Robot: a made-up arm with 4 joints.
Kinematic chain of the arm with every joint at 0, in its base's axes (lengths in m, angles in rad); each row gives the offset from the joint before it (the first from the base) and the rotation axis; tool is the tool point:
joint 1: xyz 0 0 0.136 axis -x
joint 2: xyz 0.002 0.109 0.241 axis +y
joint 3: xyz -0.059 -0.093 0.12 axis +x
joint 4: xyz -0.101 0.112 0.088 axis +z
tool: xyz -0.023 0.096 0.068
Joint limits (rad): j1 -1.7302..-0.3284 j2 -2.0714..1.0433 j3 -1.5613..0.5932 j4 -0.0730..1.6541
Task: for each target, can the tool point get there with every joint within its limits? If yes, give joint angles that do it. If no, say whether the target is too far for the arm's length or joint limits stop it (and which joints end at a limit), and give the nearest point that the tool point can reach.
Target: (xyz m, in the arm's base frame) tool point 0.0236 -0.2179 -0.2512
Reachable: no: joint limits stop it (at a limit: joint 1, joint 2, joint 3, joint 4) | nearest point -0.1347 0.0359 0.0182 | short by 0.403 m
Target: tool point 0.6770 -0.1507 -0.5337
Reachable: no: too far | nearest point 0.1289 -0.6002 0.0355 | short by 0.909 m
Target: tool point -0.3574 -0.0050 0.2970
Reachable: yes | joints -1.0661 -1.3065 0.2089 0.8473
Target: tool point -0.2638 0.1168 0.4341
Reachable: yes | joints -0.5728 -0.8346 -0.5169 0.3970
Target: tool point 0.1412 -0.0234 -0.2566
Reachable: no: joint limits stop it (at a limit: joint 1, joint 2, joint 3, joint 4) | nearest point -0.1347 0.0359 0.0182 | short by 0.394 m
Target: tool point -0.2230 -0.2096 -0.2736
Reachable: no: joint limits stop it (at a limit: joint 1, joint 3, joint 4) | nearest point -0.1427 0.0349 0.0212 | short by 0.391 m
